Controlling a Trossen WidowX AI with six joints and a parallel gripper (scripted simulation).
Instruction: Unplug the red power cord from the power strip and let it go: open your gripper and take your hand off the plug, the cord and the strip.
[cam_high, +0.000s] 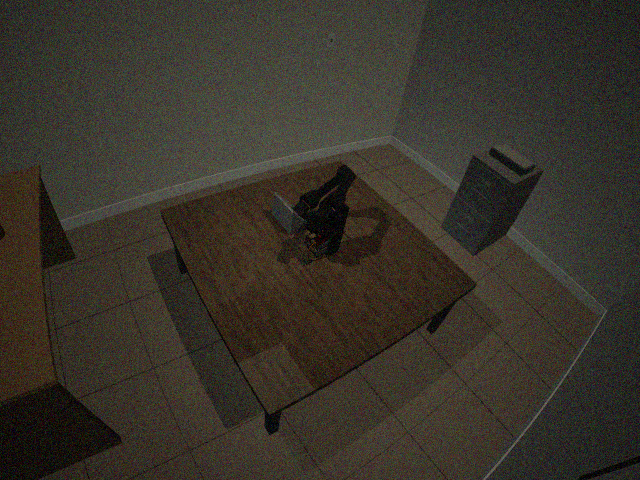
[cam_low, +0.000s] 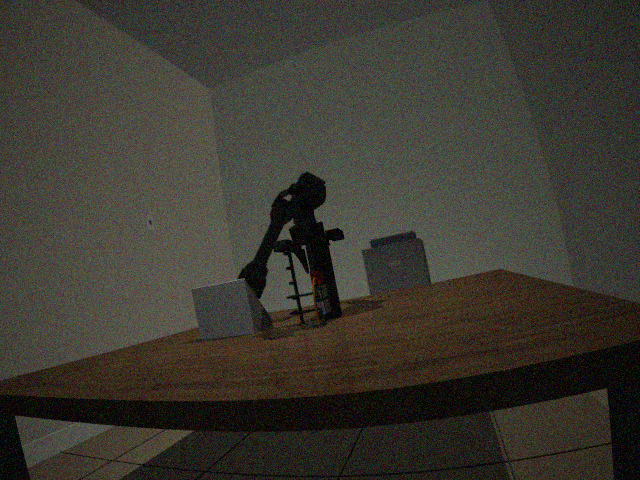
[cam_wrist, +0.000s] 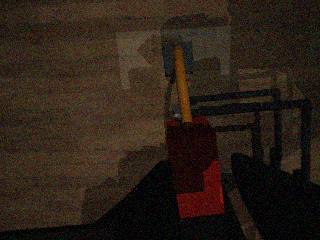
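My gripper tip is now 2 cm to the right of the red plug.
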